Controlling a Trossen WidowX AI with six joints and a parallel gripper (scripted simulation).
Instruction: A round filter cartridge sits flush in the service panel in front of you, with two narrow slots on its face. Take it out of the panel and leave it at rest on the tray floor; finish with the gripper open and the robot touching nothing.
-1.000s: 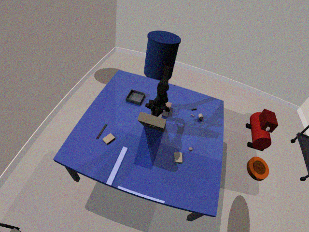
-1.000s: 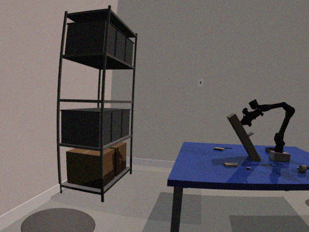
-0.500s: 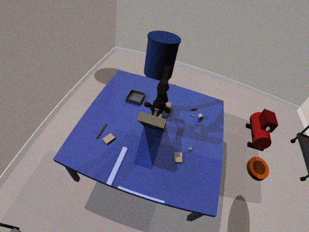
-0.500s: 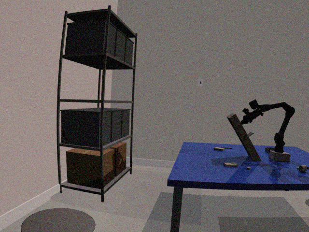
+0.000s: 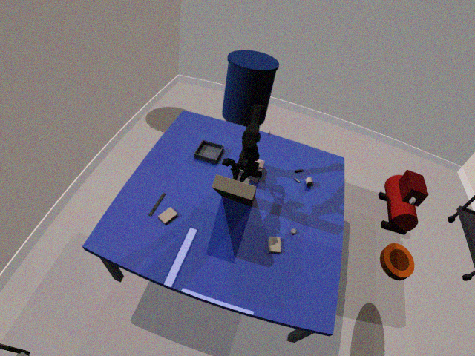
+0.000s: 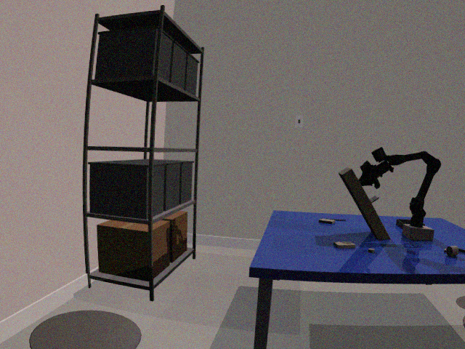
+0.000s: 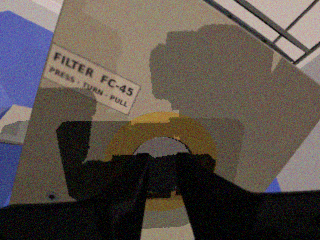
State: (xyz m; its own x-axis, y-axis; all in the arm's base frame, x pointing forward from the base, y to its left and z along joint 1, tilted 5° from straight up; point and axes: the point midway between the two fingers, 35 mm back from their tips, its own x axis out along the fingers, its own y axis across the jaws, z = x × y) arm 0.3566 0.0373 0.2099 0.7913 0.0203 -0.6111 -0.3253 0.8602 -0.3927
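The round grey filter cartridge lies 1 cm ahead of my gripper tip and 1 cm below it. The rest, counted from my gripper tip: dark tray (41 cm behind, 31 cm to the right, 26 cm below).
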